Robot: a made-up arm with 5 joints.
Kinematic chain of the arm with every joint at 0, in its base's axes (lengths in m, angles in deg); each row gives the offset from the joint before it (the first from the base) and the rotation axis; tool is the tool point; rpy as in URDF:
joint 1: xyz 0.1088 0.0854 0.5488 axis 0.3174 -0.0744 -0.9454
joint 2: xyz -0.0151 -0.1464 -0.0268 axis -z
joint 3: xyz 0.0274 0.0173 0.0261 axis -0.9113 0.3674 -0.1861
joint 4: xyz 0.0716 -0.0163 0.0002 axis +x
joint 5: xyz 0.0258 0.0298 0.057 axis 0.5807 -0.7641 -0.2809
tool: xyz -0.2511 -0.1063 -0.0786 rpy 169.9 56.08 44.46
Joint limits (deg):
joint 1: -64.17..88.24
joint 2: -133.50..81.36
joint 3: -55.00..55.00
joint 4: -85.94..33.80
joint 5: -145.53..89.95
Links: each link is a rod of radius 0.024 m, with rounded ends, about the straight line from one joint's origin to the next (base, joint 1, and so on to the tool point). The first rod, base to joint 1, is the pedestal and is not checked.
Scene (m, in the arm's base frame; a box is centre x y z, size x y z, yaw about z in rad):
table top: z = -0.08
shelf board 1: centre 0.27 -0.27 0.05 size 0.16 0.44 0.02 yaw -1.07
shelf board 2: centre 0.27 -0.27 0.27 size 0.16 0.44 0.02 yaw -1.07
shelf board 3: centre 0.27 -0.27 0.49 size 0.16 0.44 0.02 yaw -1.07
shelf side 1: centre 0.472 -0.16 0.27 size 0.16 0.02 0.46 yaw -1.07
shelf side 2: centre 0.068 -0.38 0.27 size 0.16 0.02 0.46 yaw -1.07
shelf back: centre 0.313 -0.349 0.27 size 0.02 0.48 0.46 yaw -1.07
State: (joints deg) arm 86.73 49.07 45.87 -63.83 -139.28
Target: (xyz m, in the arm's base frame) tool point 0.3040 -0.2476 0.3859
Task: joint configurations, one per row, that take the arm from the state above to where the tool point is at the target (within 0.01 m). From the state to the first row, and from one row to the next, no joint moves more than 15 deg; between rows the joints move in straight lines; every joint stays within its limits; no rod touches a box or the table.
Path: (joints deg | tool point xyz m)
1: 86.48 45.74 47.21 -68.09 -125.71 | 0.0985 -0.1851 0.2498
2: 86.23 42.42 48.55 -72.35 -112.15 | 0.1496 -0.1684 0.2923
3: 85.99 39.09 49.88 -76.61 -98.58 | 0.1916 -0.1373 0.3382
4: 85.74 35.76 51.22 -80.86 -85.02 | 0.2206 -0.0952 0.3859
5: 75.68 37.39 47.25 -74.17 -99.16 | 0.2347 -0.1422 0.3749
6: 65.61 39.01 43.28 -67.47 -113.29 | 0.2531 -0.1859 0.3732
7: 55.55 40.64 39.31 -60.78 -127.43 | 0.2762 -0.2221 0.3778
8: 45.49 42.26 35.33 -54.08 -141.57 | 0.3040 -0.2476 0.3859

